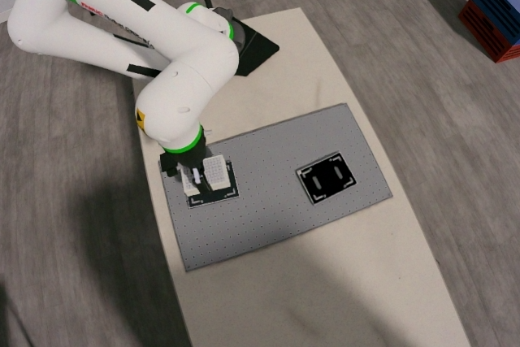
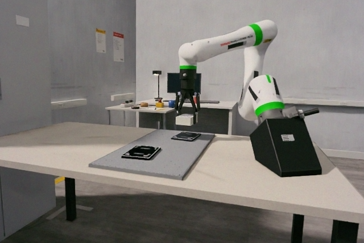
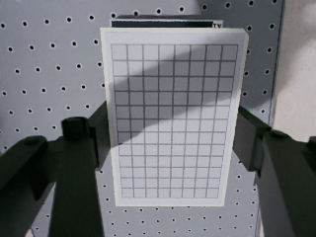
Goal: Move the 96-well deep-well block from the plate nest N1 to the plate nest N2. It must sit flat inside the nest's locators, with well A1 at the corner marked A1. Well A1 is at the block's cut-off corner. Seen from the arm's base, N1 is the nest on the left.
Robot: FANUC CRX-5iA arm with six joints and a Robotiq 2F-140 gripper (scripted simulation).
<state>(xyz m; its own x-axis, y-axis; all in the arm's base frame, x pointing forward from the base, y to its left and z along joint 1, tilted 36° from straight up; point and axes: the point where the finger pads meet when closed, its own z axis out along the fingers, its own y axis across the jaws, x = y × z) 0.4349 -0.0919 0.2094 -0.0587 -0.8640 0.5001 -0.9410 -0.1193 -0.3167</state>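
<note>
The black plate nest N2 is 10 cm below my hand. From my hand the other things lie so: plate nest N1: 9 cm ahead, 36 cm to the left, 10 cm below; then white 96-well deep-well block: 1 cm below.
</note>
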